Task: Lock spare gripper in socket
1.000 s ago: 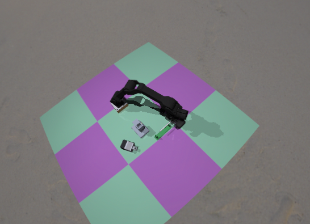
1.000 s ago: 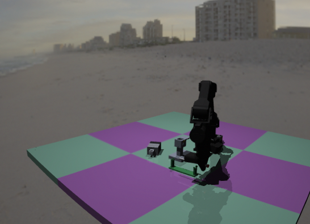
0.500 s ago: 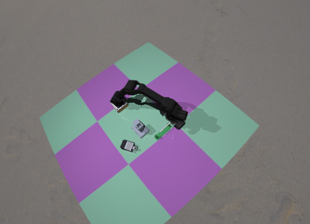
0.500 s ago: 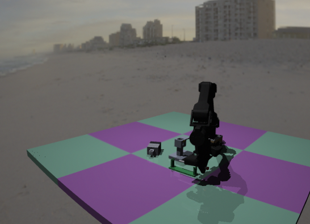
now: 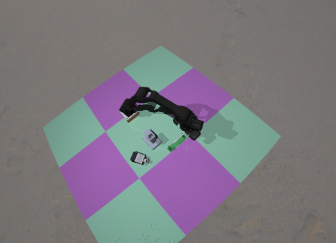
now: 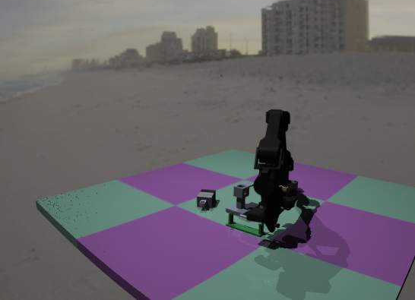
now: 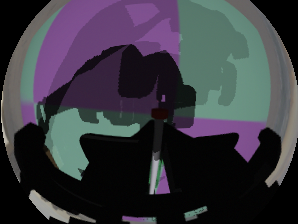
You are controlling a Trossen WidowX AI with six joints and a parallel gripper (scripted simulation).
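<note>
The green cradle lies 10 mm behind my gripper tip and 100 mm to the right of it. Round my gripper tip: spare gripper 110 mm behind, 330 mm to the right; then grey mount 140 mm behind, 190 mm to the right, 30 mm above.
</note>
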